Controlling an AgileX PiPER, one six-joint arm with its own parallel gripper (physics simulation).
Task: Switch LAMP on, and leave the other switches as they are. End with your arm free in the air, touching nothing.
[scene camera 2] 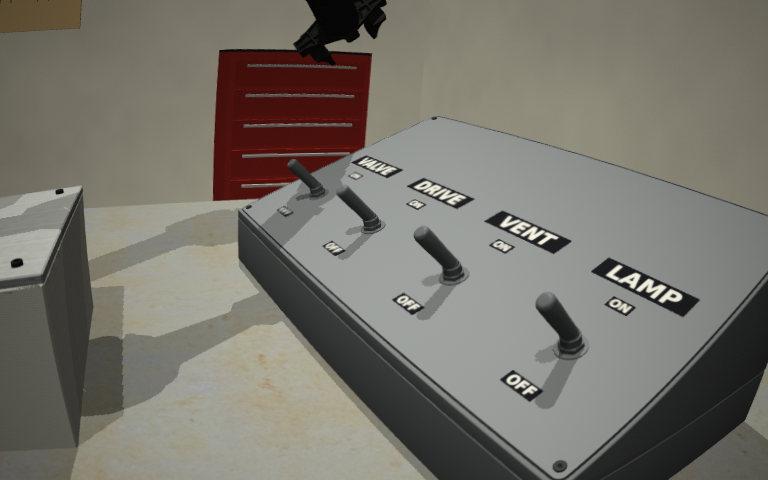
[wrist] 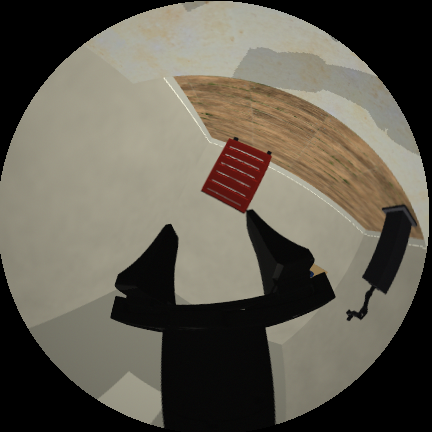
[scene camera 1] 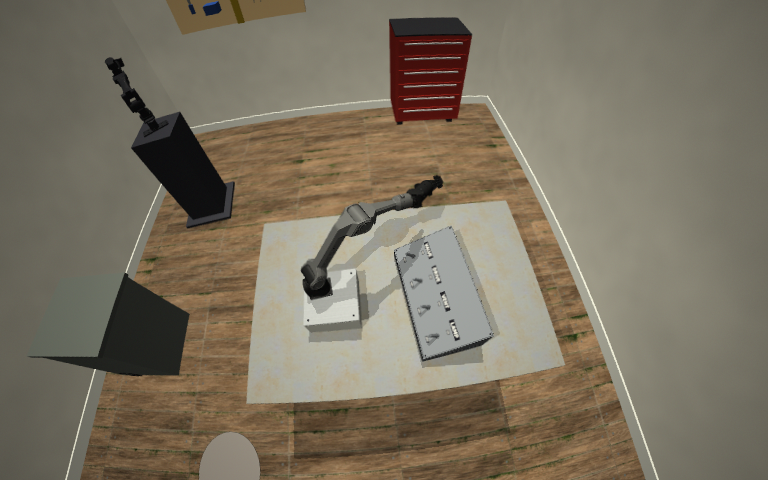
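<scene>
My gripper is there at [scene camera 2: 351,47], and the wrist view has my gripper too, at [wrist: 209,224]. I also see a lever [scene camera 2: 423,235].
</scene>
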